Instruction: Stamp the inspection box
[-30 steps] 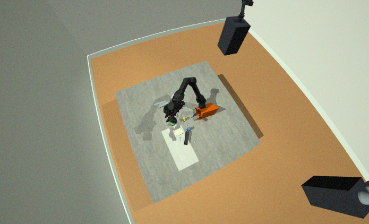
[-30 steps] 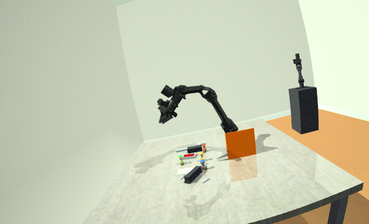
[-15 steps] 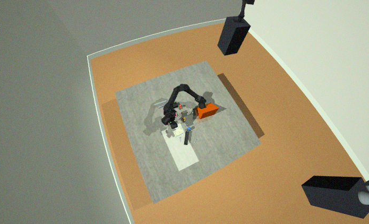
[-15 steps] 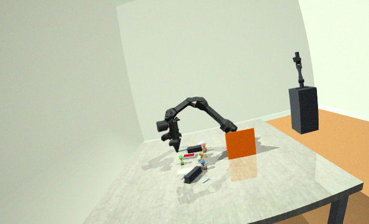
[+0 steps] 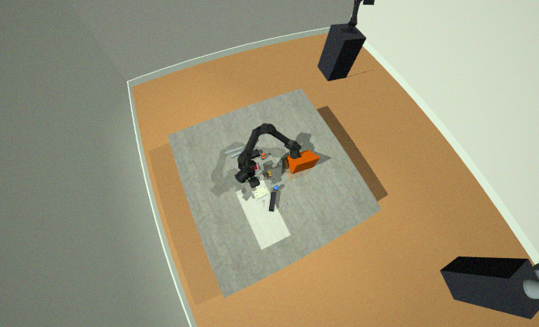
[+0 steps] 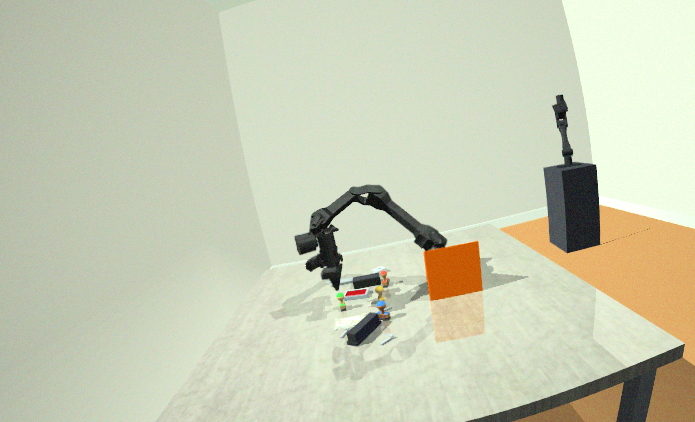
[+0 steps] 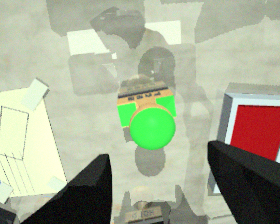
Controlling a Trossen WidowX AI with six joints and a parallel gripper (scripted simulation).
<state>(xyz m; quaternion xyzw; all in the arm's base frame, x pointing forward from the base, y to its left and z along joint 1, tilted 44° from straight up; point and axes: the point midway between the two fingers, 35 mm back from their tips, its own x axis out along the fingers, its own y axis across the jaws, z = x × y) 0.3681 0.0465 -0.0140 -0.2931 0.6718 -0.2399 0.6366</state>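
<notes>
Right now my gripper tip is 70 mm above the green-knobbed stamp. Round my gripper tip: yellow stamp (140 mm behind, 70 mm below); then red ink pad (100 mm to the right, 80 mm below, 40 mm behind); then pale card (110 mm to the left, 90 mm below, 40 mm behind).
</notes>
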